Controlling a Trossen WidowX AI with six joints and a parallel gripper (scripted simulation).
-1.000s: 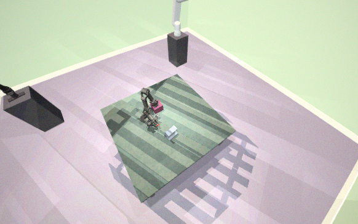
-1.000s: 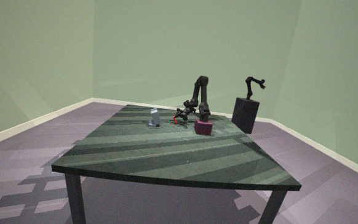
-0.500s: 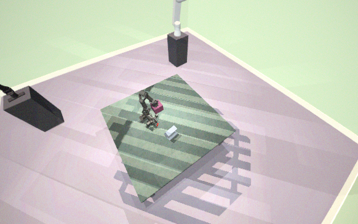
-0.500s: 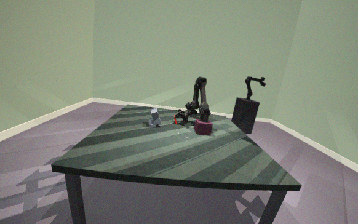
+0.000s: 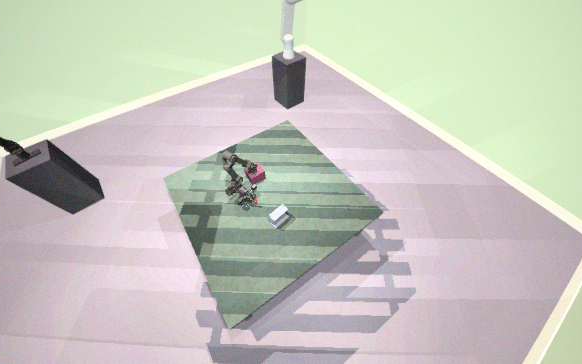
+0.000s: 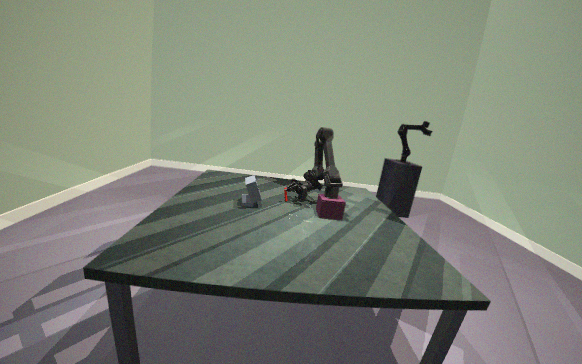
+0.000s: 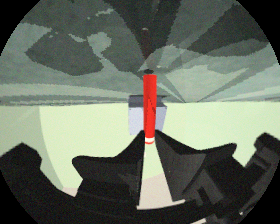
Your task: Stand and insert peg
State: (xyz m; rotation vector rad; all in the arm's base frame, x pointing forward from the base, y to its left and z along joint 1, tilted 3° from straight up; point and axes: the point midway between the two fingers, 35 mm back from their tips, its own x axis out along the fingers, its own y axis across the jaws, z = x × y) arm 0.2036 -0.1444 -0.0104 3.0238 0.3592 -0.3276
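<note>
My gripper tip is now 1 cm above the red peg. Also, from my gripper tip: grey sloped panel (19 cm ahead, 6 cm to the left, 1 cm above).
</note>
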